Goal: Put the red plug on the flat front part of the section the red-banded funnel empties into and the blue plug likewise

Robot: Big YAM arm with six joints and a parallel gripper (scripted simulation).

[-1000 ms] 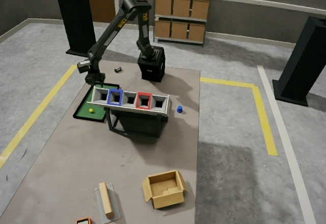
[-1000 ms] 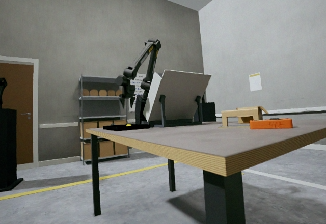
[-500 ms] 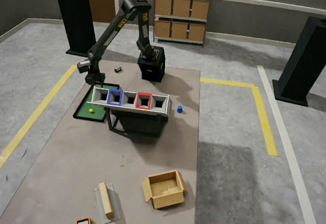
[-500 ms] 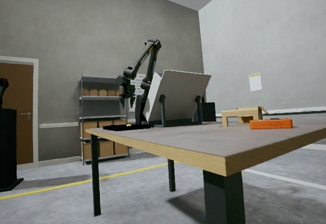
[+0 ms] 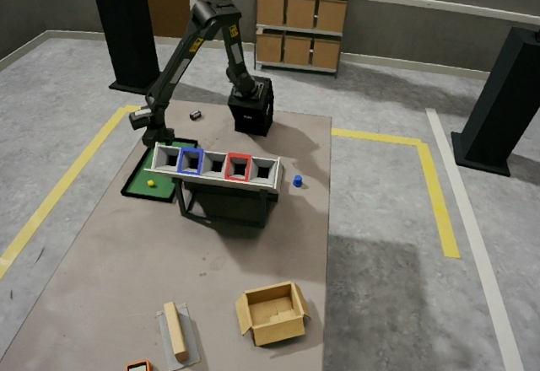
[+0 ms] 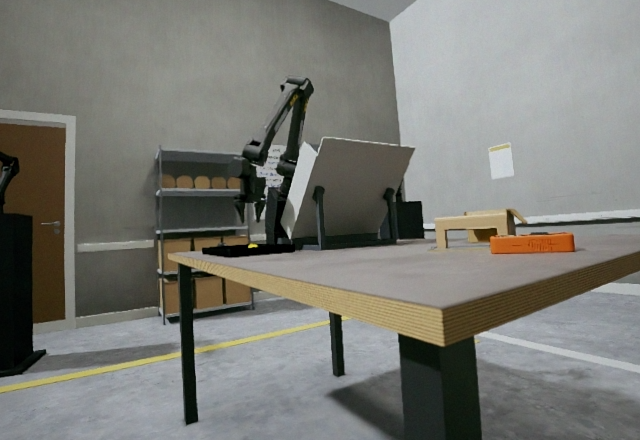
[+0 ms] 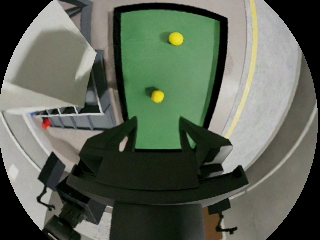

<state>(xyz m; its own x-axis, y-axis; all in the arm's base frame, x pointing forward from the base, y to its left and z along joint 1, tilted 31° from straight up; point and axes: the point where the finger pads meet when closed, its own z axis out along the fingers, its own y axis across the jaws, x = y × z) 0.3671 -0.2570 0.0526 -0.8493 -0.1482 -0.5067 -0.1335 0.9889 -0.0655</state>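
Right now my hand is 30 mm to the left of the green marble tray and 110 mm above it. Round my hand: orange device 790 mm ahead, 350 mm to the left, 100 mm below; white cover 70 mm ahead, 320 mm to the left, 90 mm above; cardboard box 480 mm ahead, 620 mm to the left, 70 mm below.
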